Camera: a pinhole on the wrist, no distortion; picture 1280 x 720 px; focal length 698.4 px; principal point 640.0 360.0 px. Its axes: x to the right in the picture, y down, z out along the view. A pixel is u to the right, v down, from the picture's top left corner.
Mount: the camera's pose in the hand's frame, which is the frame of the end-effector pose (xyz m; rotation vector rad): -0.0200 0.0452 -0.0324 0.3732 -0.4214 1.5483
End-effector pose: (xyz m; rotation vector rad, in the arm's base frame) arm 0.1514 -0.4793 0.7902 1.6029 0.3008 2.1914
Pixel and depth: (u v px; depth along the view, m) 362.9 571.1 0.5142
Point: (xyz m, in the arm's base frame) 0.5703 -0.2385 0.5766
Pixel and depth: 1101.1 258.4 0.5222
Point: 0.6857 -0.5862 1.0462
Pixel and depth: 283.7 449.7 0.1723
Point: 0.2564 -0.4009 0.7291
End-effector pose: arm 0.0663 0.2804 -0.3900 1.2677 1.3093 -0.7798
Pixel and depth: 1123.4 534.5 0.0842
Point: 0.1286 0.2165 -0.3478
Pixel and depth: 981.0 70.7 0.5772
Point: 0.2694 -0.2568 -0.6897
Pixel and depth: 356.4 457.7 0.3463
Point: -0.1298 0.0208 -0.4103
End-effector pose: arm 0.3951 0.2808 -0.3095 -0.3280 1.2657 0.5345
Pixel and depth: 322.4 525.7 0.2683
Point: 0.5969 0.1759 -0.1968
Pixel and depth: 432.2 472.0 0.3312
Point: 0.6582 0.2036 -0.1868
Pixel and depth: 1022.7 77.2 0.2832
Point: 0.6263 0.4859 -0.3057
